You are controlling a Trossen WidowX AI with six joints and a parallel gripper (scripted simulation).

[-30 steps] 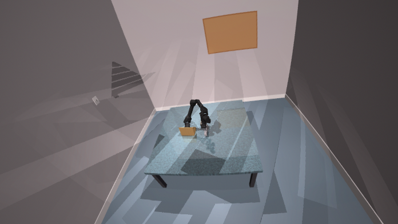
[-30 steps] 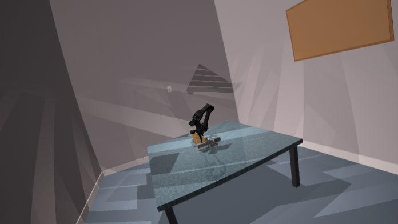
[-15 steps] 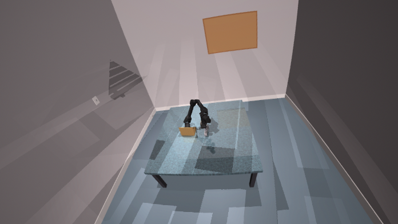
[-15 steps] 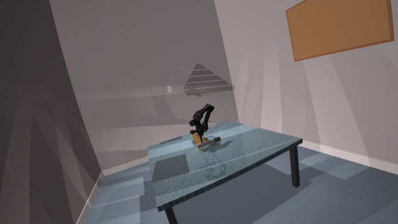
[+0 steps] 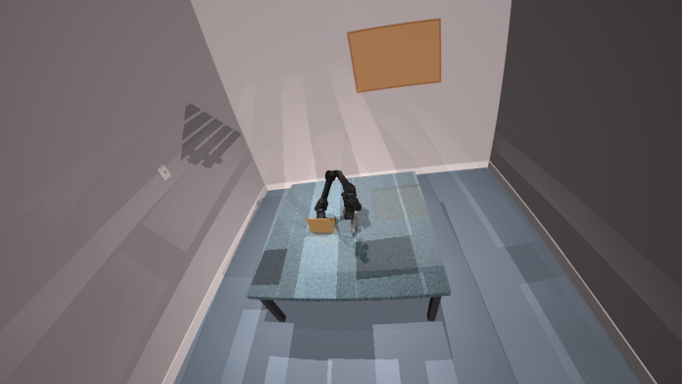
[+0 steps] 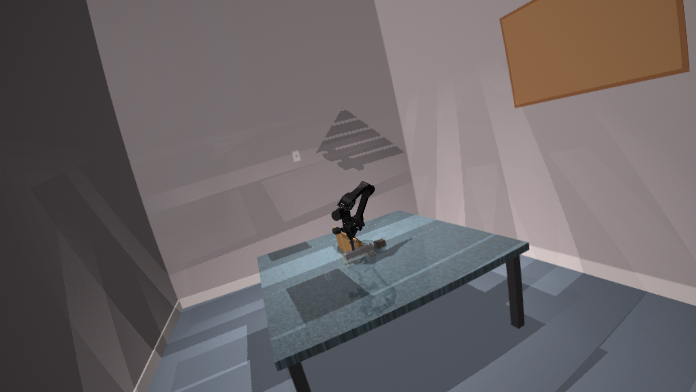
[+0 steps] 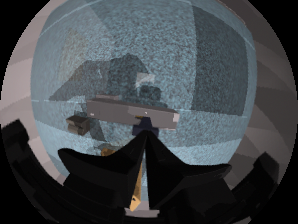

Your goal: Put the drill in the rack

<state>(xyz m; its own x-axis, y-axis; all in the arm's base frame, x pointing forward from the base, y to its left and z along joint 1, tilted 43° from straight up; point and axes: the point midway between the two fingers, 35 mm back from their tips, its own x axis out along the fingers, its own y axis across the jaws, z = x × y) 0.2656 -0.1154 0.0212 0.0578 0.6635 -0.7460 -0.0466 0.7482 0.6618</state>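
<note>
Right now my gripper tip is 30 mm above the blue key. Round my gripper tip: drill (10 mm behind, 60 mm to the left, 80 mm below); then grey holder block (10 mm behind, 40 mm to the left, 90 mm below); then grey-brown block (90 mm behind, 200 mm to the left, 110 mm below).
</note>
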